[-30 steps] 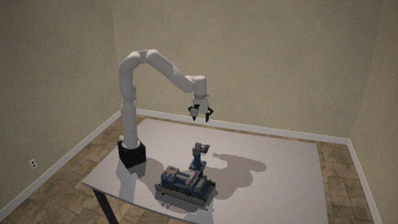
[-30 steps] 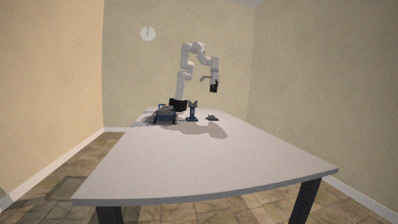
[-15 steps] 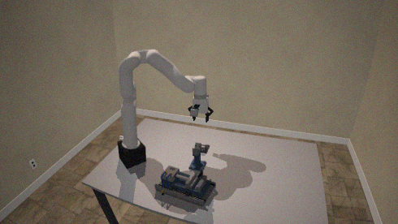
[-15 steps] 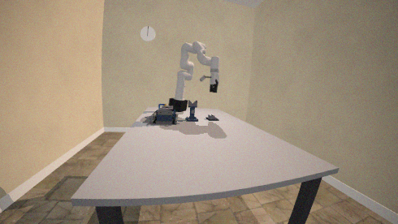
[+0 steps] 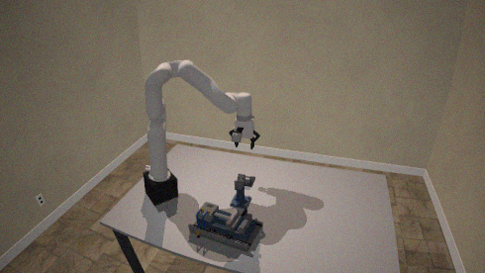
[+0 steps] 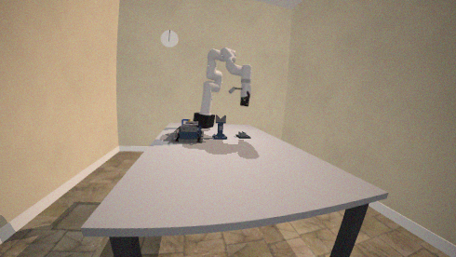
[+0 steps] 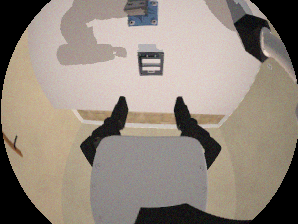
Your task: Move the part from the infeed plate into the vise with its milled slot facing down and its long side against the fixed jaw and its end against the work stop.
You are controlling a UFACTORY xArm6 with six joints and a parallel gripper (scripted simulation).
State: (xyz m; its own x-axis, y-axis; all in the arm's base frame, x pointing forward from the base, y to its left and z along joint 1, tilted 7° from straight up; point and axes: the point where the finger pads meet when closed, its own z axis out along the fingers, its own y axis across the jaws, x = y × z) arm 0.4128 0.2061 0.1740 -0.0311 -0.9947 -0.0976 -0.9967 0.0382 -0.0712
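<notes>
Now: the part 220 mm below my hand. Also, from my hand: vise (390 mm to the right, 210 mm below); then dark infeed plate (10 mm to the left, 240 mm below).
</notes>
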